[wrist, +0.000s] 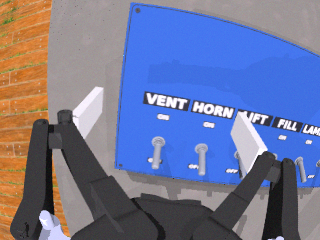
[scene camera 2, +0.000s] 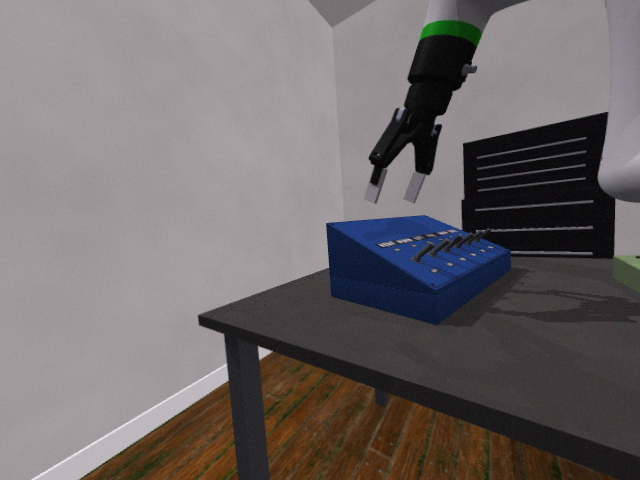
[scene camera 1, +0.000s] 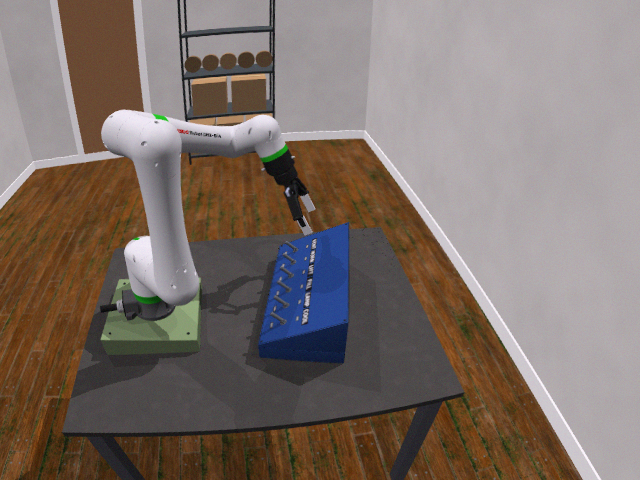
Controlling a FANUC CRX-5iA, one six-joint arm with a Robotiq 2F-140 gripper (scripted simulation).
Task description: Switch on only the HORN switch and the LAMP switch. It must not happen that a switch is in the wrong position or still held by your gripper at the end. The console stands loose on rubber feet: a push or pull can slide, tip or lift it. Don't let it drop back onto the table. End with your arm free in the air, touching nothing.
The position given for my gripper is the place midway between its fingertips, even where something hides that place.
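Observation:
There's a blue sloped console that I can see in scene camera 2 (scene camera 2: pixel 372 262), at (wrist: pixel 184 78) and at (scene camera 1: pixel 316 313) too. And then my gripper, that's visible at (scene camera 2: pixel 391 201), at (wrist: pixel 169 111) and at (scene camera 1: pixel 310 221).

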